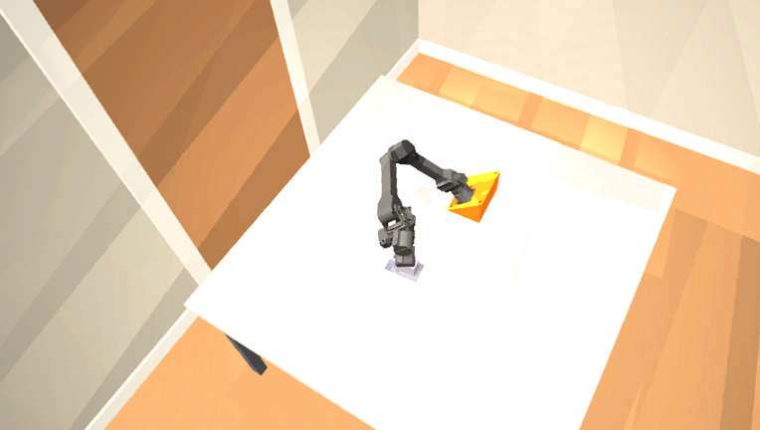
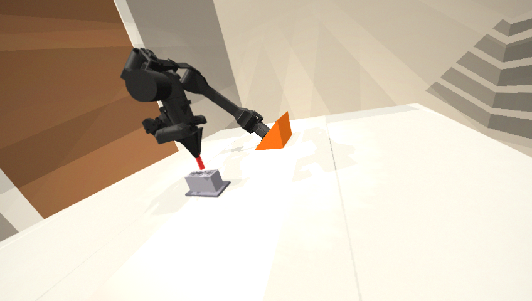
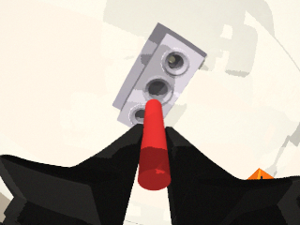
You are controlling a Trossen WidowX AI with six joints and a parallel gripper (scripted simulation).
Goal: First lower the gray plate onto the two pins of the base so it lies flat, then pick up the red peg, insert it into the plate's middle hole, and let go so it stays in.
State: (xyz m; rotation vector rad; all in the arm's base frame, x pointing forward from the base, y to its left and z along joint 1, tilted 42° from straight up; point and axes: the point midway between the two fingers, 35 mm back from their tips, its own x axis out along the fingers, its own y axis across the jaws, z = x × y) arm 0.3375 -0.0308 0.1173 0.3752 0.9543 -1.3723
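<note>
Right now the gray plate is 10 mm to the right of my gripper tip and 60 mm below it. The rest, counted from my gripper tip: red peg right at my gripper tip.
</note>
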